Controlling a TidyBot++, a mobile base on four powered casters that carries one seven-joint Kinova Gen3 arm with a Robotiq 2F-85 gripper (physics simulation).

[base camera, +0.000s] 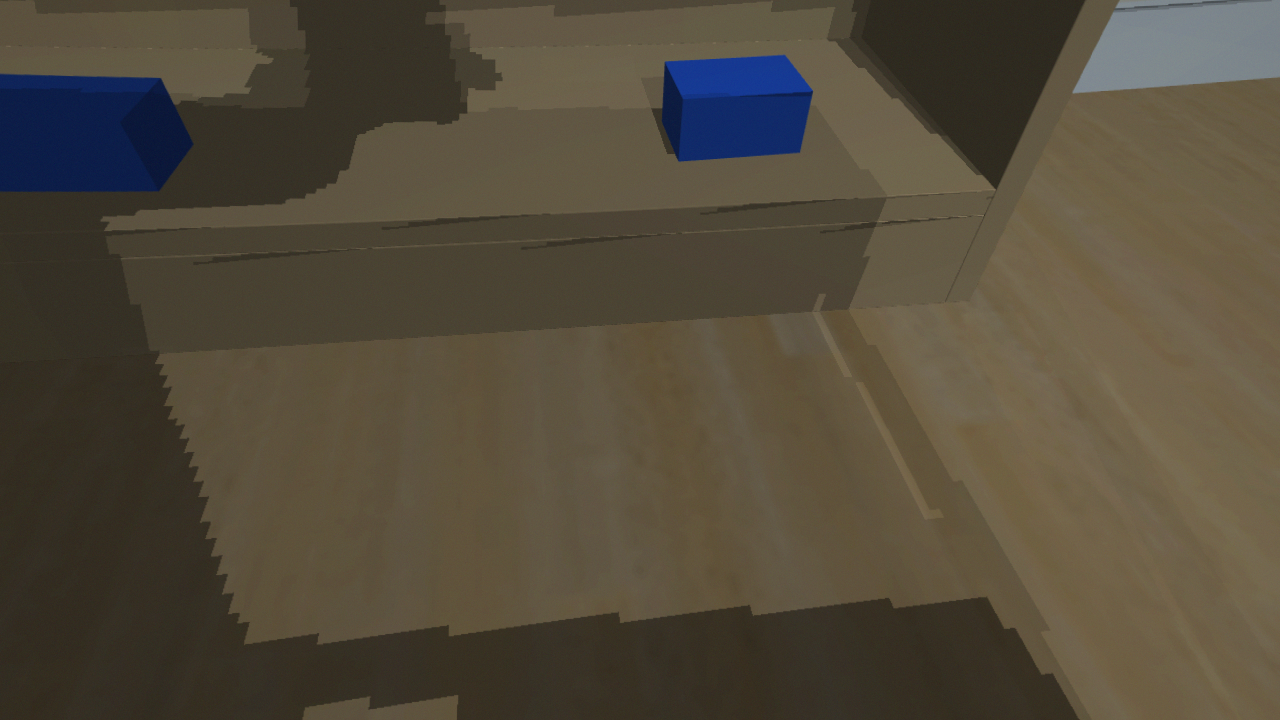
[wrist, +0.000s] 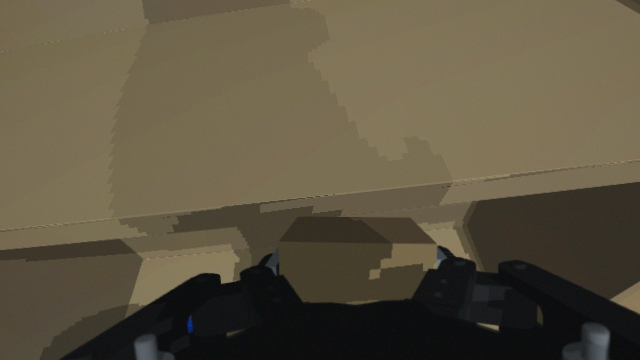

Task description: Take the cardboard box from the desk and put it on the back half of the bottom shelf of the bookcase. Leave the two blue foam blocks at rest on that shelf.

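Places are measured from the arm's base along level axes (x ahead, y left, z up), in centimetres.
Where they show: gripper, fingertip midpoint: (wrist: 353, 259).
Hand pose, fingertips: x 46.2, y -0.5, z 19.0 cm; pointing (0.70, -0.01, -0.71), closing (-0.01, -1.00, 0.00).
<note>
Each offset is from my fingertips to the top centre of the thing. Level surfaces: height alone.
My gripper (wrist: 353, 259) is shut on the cardboard box {dx -2.9, dy +0.2, dz +4.5 cm} (wrist: 350, 270), which sits between the fingertips at the bottom of the wrist view. Gripper and box do not show in the base view. The box appears near the front edge of an upper board of the bookcase (base camera: 1056, 89) (wrist: 545, 240); its height over the bottom shelf {dz -48.6 cm} (base camera: 501, 170) is hard to tell. One blue foam block {dx +8.0, dy +31.1, dz -44.1 cm} (base camera: 80, 138) rests at the left on that shelf, cut off by the frame edge. The other blue foam block {dx +11.8, dy -10.9, dz -44.1 cm} (base camera: 738, 111) rests toward the right. A blue sliver shows through the gripper's left linkage in the wrist view.
The upper board {dz +2.6 cm} (wrist: 240, 125) fills much of the wrist view, its front edge crossing above the box. Side walls stand left and right of the compartment below. In the base view, wooden floor {dz -58.6 cm} (base camera: 537, 465) lies before the bookcase, with dark shadows across shelf and floor.
</note>
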